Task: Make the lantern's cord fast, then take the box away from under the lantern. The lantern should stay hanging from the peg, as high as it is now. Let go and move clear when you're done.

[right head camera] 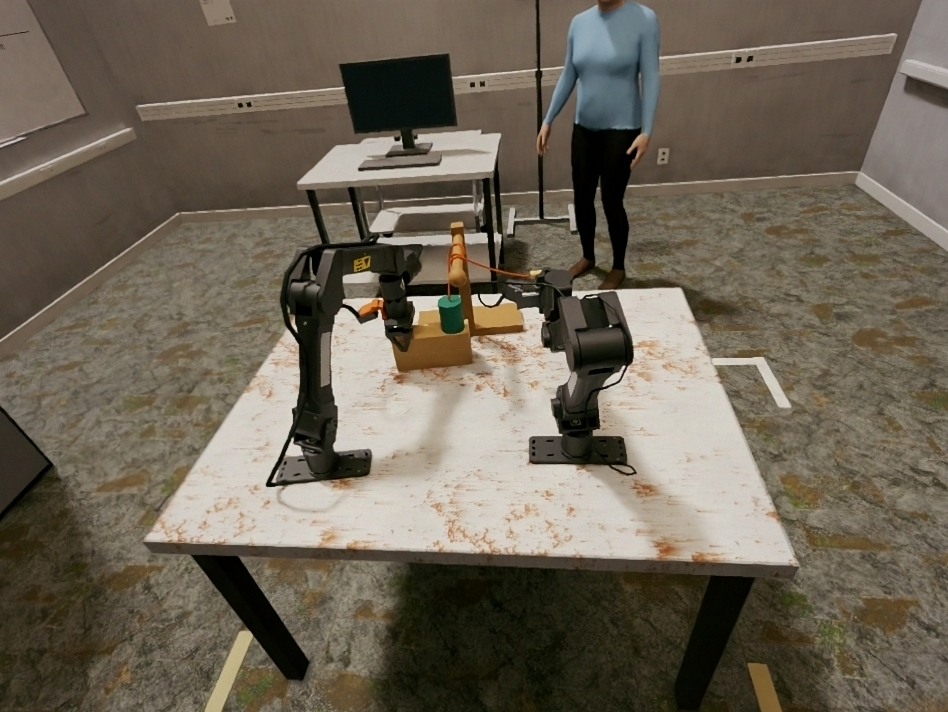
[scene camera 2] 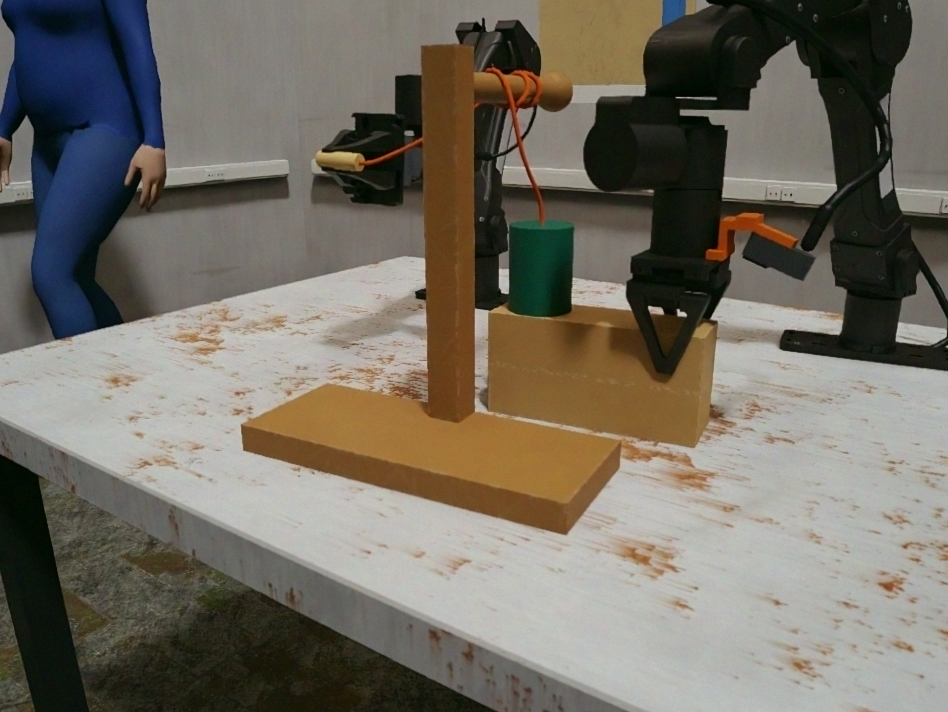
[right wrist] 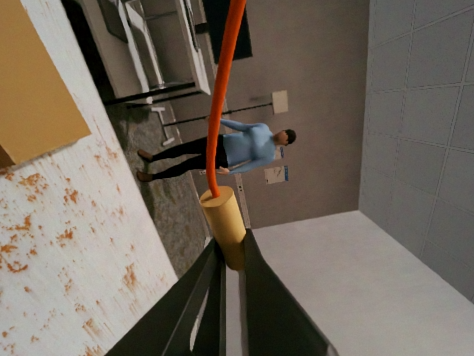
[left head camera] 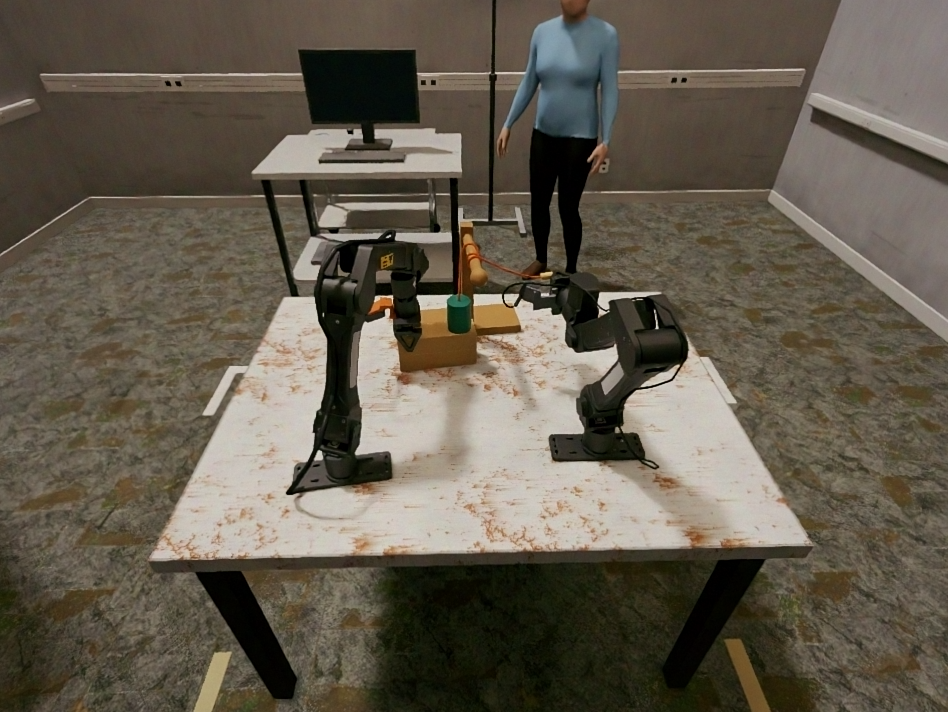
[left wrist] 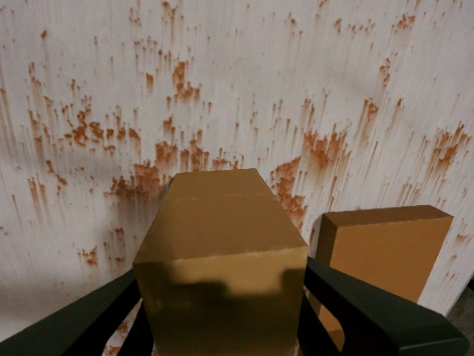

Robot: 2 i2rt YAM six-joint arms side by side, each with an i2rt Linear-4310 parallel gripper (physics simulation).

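Seen in the pictures: left gripper, fingertip midpoint: [right head camera: 405, 343] [scene camera 2: 674, 363] [left head camera: 409, 343] [left wrist: 223, 254]; right gripper, fingertip midpoint: [right head camera: 546, 271] [scene camera 2: 326, 159] [right wrist: 234, 237] [left head camera: 555, 273]; left arm's base at its link origin: [right head camera: 325, 467] [scene camera 2: 865, 353] [left head camera: 343, 472]; right arm's base at its link origin: [right head camera: 576, 451] [scene camera 2: 478, 302] [left head camera: 595, 448].
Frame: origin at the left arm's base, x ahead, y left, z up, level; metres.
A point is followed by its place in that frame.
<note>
The green lantern [left head camera: 458, 315] @[x 0.311, y -0.292, z 0.157 m] [right head camera: 450, 314] @[x 0.311, y -0.298, z 0.160 m] [scene camera 2: 541, 268] @[x 0.369, y -0.286, z 0.145 m] stands upright on one end of the tan box [left head camera: 440, 351] @[x 0.309, y -0.243, z 0.054 m] [right head camera: 435, 349] @[x 0.310, y -0.246, z 0.060 m] [scene camera 2: 590, 375] @[x 0.373, y -0.235, z 0.053 m] [left wrist: 220, 215] @[x 0.342, y -0.137, z 0.072 m]. Its orange cord [left head camera: 505, 265] @[x 0.317, y -0.405, z 0.272 m] [scene camera 2: 519, 141] @[x 0.376, y -0.306, z 0.256 m] [right wrist: 216, 115] @[x 0.327, y -0.462, z 0.241 m] rises with a slight bend, winds around the peg [left head camera: 473, 264] @[x 0.277, y -0.324, z 0.310 m] [scene camera 2: 501, 88] @[x 0.380, y -0.322, z 0.300 m] and runs across to a pale wooden toggle [left head camera: 545, 274] @[x 0.330, y -0.511, z 0.239 m] [scene camera 2: 337, 160] @[x 0.343, y -0.523, z 0.233 m] [right wrist: 222, 212] @[x 0.326, y -0.506, z 0.233 m]. My right gripper [right wrist: 234, 237] @[x 0.340, y -0.540, z 0.233 m] is shut on the toggle, out to the side of the peg. My left gripper [left wrist: 223, 254] @[x 0.342, y -0.167, z 0.064 m] points down and is shut on the box, at the end away from the lantern; its far finger is mostly hidden in scene camera 2.
The peg's wooden post [scene camera 2: 448, 229] @[x 0.465, y -0.329, z 0.190 m] rises from a flat base [left head camera: 498, 318] @[x 0.474, y -0.430, z 0.025 m] [scene camera 2: 429, 452] @[x 0.528, y -0.315, z 0.025 m] [left wrist: 385, 250] @[x 0.493, y -0.218, z 0.025 m] behind the box in the head views. The post stands close to the lantern. A desk with a monitor [left head camera: 360, 85] and a person [left head camera: 574, 84] are beyond the table [left head camera: 429, 490] @[x -0.076, y -0.172, z 0.000 m].
</note>
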